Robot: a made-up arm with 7 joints.
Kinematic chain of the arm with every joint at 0, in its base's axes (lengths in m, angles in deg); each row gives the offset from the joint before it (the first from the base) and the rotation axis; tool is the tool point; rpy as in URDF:
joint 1: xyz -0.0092 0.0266 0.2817 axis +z
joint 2: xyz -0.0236 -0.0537 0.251 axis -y
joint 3: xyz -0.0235 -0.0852 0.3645 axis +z
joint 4: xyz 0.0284 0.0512 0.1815 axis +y
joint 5: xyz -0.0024 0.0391 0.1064 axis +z
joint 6: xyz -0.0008 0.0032 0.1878 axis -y
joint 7: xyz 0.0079 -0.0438 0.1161 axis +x
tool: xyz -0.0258 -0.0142 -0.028 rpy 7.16 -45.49 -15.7
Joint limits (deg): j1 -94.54..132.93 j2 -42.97..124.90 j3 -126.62..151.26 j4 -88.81..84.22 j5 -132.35..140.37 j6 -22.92..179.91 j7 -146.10..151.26
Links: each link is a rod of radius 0.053 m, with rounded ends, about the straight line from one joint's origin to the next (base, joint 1, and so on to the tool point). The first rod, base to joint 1, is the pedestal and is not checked.
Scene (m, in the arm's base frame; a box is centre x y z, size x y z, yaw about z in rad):
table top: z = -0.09
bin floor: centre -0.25 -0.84 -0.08 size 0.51 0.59 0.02 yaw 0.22
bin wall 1: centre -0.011 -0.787 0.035 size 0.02 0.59 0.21 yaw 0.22
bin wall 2: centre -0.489 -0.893 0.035 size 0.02 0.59 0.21 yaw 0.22
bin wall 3: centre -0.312 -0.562 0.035 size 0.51 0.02 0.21 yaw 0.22
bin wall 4: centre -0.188 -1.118 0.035 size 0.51 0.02 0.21 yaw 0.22
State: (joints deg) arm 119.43 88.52 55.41 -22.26 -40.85 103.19 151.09
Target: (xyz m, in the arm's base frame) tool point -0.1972 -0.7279 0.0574
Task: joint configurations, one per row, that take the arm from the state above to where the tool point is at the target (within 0.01 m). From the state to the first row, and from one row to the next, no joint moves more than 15 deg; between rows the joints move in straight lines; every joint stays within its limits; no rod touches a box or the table.
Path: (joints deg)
1: 106.49 88.65 51.98 -21.87 -42.15 103.06 151.13
2: 93.54 88.77 48.55 -21.48 -43.44 102.93 151.17
3: 80.60 88.90 45.11 -21.09 -44.74 102.80 151.22
4: 67.66 89.03 41.68 -20.70 -46.03 102.68 151.26
5: 68.20 95.43 44.97 -14.38 -46.93 92.67 151.26
6: 68.74 101.84 48.25 -8.05 -47.83 82.66 151.26
7: 69.29 108.25 51.53 -1.72 -48.72 72.65 151.26

